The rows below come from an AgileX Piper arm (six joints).
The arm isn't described. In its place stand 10 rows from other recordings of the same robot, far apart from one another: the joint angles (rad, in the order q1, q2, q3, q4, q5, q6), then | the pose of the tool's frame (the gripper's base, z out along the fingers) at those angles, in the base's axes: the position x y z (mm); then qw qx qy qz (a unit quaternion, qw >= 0).
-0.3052 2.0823 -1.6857 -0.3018 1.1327 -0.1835 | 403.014 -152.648 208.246 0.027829 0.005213 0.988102 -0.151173
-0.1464 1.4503 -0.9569 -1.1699 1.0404 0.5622 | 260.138 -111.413 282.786 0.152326 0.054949 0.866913 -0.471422
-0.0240 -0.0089 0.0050 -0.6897 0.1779 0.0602 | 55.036 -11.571 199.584 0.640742 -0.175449 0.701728 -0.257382
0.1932 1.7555 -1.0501 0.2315 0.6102 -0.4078 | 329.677 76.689 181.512 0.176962 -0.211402 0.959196 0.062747
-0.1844 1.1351 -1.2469 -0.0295 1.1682 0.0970 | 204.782 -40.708 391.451 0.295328 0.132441 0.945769 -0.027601
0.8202 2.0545 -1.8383 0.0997 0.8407 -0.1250 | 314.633 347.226 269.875 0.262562 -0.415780 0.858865 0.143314
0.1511 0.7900 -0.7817 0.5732 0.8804 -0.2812 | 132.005 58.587 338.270 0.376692 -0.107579 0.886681 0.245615
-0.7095 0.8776 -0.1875 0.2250 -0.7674 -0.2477 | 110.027 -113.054 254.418 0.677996 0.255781 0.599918 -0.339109
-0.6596 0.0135 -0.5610 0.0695 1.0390 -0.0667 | -4.109 10.079 296.163 0.526836 0.241976 0.798308 -0.163082
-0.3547 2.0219 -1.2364 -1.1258 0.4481 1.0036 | 377.717 -177.841 150.217 0.273166 0.191351 0.908035 -0.253453
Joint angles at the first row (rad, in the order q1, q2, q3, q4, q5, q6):
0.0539, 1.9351, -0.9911, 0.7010, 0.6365, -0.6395
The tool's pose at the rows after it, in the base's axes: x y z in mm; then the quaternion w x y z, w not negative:
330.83 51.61 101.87 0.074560 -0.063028 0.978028 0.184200
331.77 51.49 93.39 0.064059 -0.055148 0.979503 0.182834
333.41 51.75 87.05 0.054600 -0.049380 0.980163 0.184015
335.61 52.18 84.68 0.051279 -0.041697 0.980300 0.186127
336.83 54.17 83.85 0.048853 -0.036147 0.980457 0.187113
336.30 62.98 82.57 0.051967 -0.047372 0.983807 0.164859
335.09 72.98 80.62 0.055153 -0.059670 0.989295 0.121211
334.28 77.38 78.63 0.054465 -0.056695 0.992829 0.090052
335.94 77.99 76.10 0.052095 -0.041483 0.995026 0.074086
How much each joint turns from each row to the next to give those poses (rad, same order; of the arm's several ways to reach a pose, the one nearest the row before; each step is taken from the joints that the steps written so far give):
0.0022, 0.0386, 0.0000, -0.0382, -0.0071, 0.0330
0.0005, 0.0279, -0.0048, -0.0021, -0.0051, 0.0131
0.0000, 0.0244, -0.0101, 0.0000, 0.0036, 0.0098
0.0000, 0.0127, -0.0104, 0.0039, 0.0030, 0.0125
0.0054, 0.0061, -0.0069, 0.0000, 0.0017, 0.0173
0.0382, 0.0000, -0.0005, -0.0618, -0.0351, 0.0611
0.0534, 0.0000, -0.0015, -0.1489, -0.0479, 0.1474
0.0304, 0.0035, -0.0023, -0.1230, -0.0206, 0.1378
0.0098, 0.0110, -0.0099, -0.0682, -0.0041, 0.0975

